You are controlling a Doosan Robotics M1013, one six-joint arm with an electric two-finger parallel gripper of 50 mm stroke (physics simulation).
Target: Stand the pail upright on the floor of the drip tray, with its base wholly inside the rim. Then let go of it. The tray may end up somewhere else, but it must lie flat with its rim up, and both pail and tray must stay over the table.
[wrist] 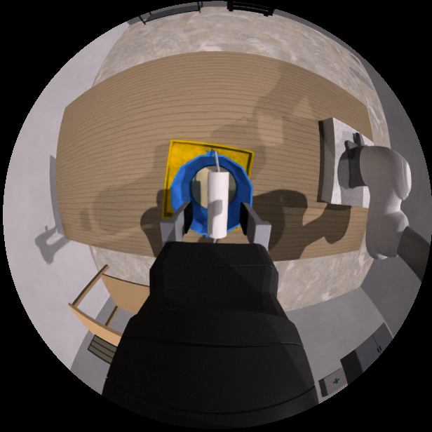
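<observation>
The blue pail [183, 191] appears upright, its open mouth facing up at the camera. Its thin metal bail stands raised, with a white cylindrical grip [218, 192] above the mouth. The yellow drip tray [186, 152] lies flat on the table beneath the pail, rim up; its far part and left side show. The pail hides the near right part of the tray and its own base, so I cannot tell exactly how the base sits against the rim. My gripper [215, 211] is open, one finger on each side of the white grip, with a gap on both sides and nothing held.
The wooden table [115, 125] extends around the tray, with its near edge close behind the pail. A grey block [341, 192] stands at the right, bearing the white arm [385, 200]. A wooden frame [125, 292] stands beyond the table at the lower left.
</observation>
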